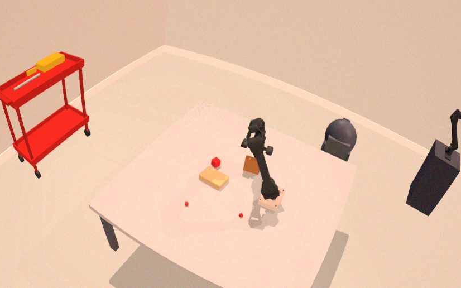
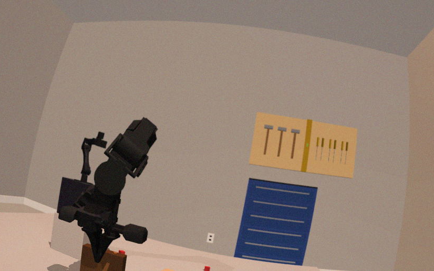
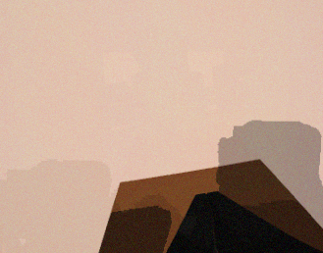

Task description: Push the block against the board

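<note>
My gripper tip is 10 mm past the square block, 40 mm to the right of it and 30 mm above it. Round my gripper tip: red piece (180 mm ahead, 140 mm to the left, 60 mm below); tan board (120 mm ahead, 250 mm to the left, 60 mm below).
</note>
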